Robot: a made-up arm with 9 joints. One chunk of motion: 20 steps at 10 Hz.
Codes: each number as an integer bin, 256 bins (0 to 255) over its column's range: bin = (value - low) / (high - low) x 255, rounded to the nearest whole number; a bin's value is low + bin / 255 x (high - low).
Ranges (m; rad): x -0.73..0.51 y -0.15..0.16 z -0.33..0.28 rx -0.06..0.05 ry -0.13..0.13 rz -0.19..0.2
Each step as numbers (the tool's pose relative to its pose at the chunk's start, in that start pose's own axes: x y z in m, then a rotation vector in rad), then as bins.
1 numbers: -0.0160 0.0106 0.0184 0.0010 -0.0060 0.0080
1 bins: 147 132 146 141 122 129
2 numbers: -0.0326 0.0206 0.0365 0.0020 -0.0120 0.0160
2 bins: 143 140 153 144 116 135
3 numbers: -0.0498 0.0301 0.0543 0.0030 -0.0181 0.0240
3 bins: 140 148 161 146 110 140
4 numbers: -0.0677 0.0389 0.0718 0.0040 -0.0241 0.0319
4 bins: 136 155 168 148 104 145
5 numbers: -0.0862 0.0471 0.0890 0.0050 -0.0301 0.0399
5 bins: 132 162 175 151 98 150
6 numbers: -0.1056 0.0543 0.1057 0.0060 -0.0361 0.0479
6 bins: 128 168 182 153 92 156
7 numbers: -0.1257 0.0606 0.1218 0.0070 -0.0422 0.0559
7 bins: 124 173 189 155 86 161
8 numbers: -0.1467 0.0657 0.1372 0.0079 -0.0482 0.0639
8 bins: 120 177 195 157 80 166
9 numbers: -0.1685 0.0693 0.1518 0.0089 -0.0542 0.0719
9 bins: 115 180 201 160 74 171
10 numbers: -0.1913 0.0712 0.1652 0.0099 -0.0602 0.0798
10 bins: 111 182 207 162 68 176
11 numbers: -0.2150 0.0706 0.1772 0.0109 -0.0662 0.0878
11 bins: 106 181 212 164 63 182
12 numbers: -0.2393 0.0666 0.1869 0.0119 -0.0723 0.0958
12 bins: 101 178 216 167 57 187
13 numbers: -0.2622 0.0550 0.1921 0.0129 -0.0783 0.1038
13 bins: 96 169 218 169 51 192
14 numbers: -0.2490 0.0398 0.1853 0.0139 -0.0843 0.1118
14 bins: 99 156 215 171 45 197
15 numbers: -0.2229 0.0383 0.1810 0.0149 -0.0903 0.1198
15 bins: 104 155 214 174 39 203
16 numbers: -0.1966 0.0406 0.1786 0.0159 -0.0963 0.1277
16 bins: 110 157 213 176 33 208
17 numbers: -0.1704 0.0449 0.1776 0.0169 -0.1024 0.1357
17 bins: 115 160 212 178 27 213
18 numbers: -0.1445 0.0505 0.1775 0.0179 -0.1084 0.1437
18 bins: 120 165 212 181 21 218
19 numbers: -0.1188 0.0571 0.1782 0.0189 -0.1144 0.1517
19 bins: 126 170 212 183 15 223
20 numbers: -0.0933 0.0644 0.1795 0.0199 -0.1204 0.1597
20 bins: 131 176 213 185 9 229
